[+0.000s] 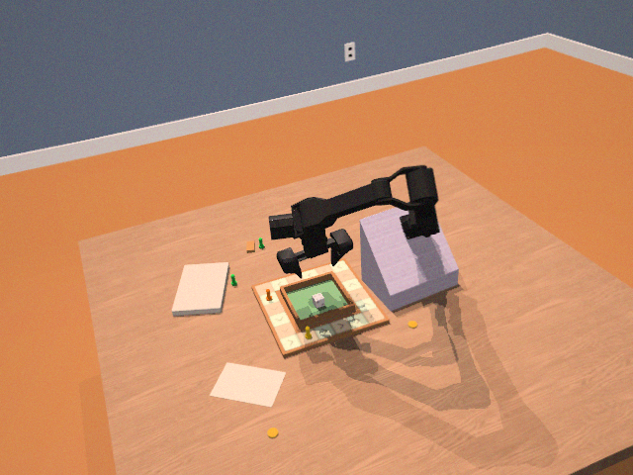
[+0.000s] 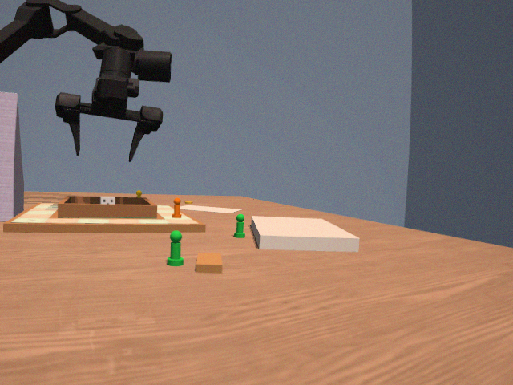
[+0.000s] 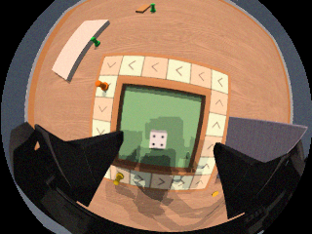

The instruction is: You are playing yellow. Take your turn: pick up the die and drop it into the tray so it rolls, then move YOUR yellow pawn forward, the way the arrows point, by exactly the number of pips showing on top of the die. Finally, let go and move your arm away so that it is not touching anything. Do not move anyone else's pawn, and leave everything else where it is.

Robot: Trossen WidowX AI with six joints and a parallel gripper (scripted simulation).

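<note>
Right now my gripper tip is 80 mm short of the yellow pawn, 120 mm to the right of it and 80 mm above it. The rest, counted from my gripper tip: white die: 10 mm ahead, 20 mm to the left, 80 mm below; white sheet: 260 mm ahead, 180 mm to the left, 110 mm below; orange pawn: 120 mm ahead, 70 mm to the right, 80 mm below.
</note>
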